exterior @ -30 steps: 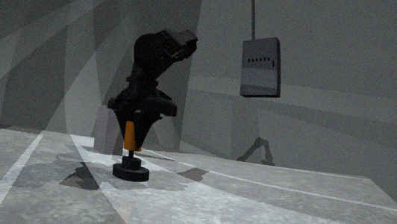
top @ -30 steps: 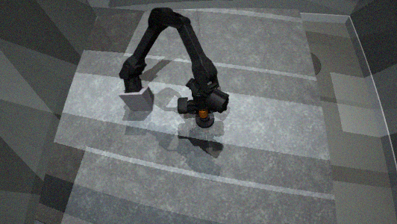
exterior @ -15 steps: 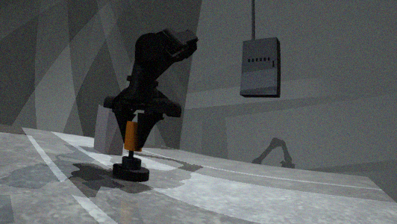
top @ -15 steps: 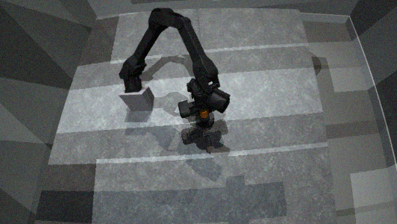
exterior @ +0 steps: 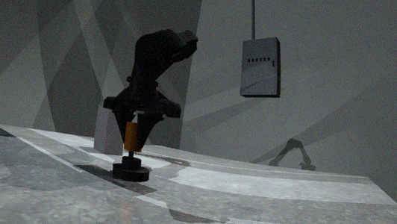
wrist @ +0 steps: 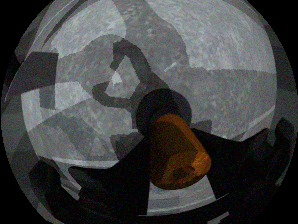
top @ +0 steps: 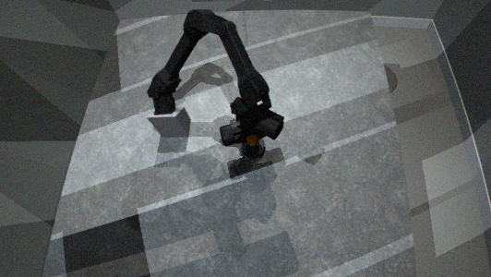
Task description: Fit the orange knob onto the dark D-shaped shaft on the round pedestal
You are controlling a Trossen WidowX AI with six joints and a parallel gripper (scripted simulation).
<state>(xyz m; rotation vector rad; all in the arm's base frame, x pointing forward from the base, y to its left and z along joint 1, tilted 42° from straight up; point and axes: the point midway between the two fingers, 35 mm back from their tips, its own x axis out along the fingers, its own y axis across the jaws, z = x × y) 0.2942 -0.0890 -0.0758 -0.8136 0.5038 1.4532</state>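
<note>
Right now my gripper tip is 2 cm below the knob. Also, from my gripper tip: dark pedestal (4 cm below).
</note>
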